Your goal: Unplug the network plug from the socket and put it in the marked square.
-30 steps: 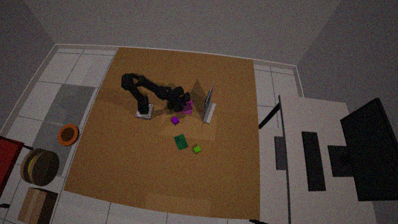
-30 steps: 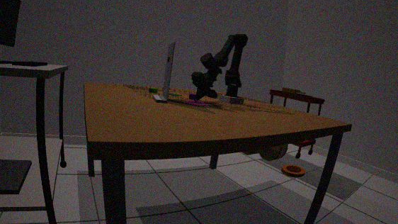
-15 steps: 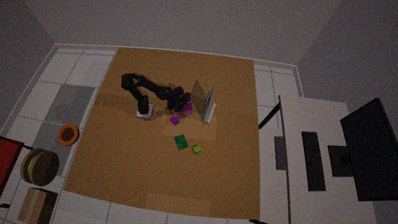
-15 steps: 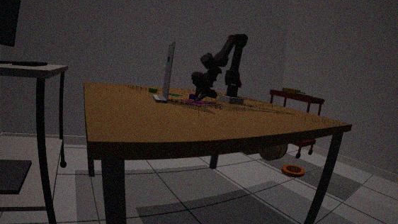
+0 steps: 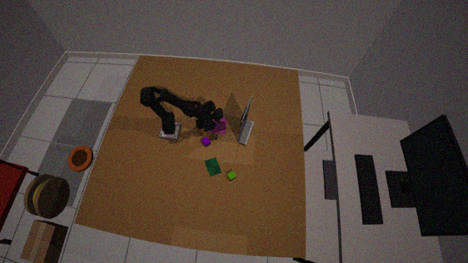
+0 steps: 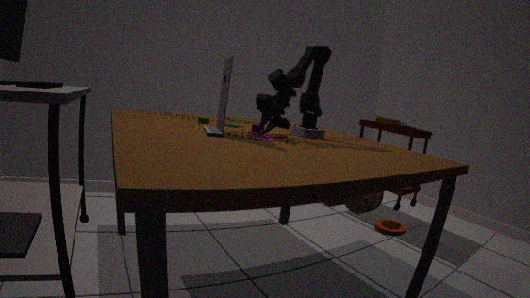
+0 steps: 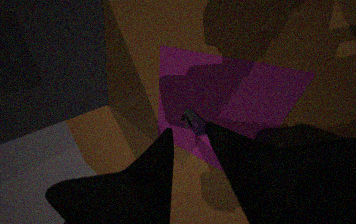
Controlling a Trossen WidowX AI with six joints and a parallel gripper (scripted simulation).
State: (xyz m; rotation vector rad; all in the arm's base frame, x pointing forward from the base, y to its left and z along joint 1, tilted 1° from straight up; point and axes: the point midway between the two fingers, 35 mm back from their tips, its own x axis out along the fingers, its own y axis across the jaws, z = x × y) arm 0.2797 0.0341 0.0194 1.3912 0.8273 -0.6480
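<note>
Now: the grey network plug 1 cm below my gripper tip. Round my gripper tip: magenta marked square 3 cm below; then grey upright panel 16 cm ahead, 10 cm above, 7 cm to the right; then green flat card 28 cm to the right, 4 cm behind, 2 cm below.
</note>
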